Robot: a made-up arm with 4 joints. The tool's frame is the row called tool.
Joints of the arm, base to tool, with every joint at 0 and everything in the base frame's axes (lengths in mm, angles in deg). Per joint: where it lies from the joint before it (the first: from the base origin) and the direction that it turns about. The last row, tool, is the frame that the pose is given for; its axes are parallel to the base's.
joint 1: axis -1 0 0 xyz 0 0 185.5
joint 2: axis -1 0 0 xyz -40.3 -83 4.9
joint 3: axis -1 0 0 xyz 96.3 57.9 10.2
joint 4: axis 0 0 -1 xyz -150.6 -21.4 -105.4
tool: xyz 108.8 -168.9 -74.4
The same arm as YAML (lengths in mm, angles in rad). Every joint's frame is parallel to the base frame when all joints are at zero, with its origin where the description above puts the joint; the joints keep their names.
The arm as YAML. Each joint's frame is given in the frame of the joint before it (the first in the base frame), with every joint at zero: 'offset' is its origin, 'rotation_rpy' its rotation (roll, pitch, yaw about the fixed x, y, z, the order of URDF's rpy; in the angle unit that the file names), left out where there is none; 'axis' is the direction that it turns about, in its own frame. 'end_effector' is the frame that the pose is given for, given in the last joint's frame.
length_unit: mm
angle_unit: rad
chain:
  - id: joint 1
    offset: [0.0, 0.0, 185.5]
    axis: [-1.0, 0.0, 0.0]
  - id: joint 2
    offset: [-40.3, -83.0, 4.9]
    axis: [-1.0, 0.0, 0.0]
  - id: joint 3
    offset: [96.3, 57.9, 10.2]
    axis: [-1.0, 0.0, 0.0]
  - id: joint 4
    offset: [-150.6, -21.4, -105.4]
    axis: [0.0, 0.0, -1.0]
end_effector:
  offset: [108.8, -168.9, -74.4]

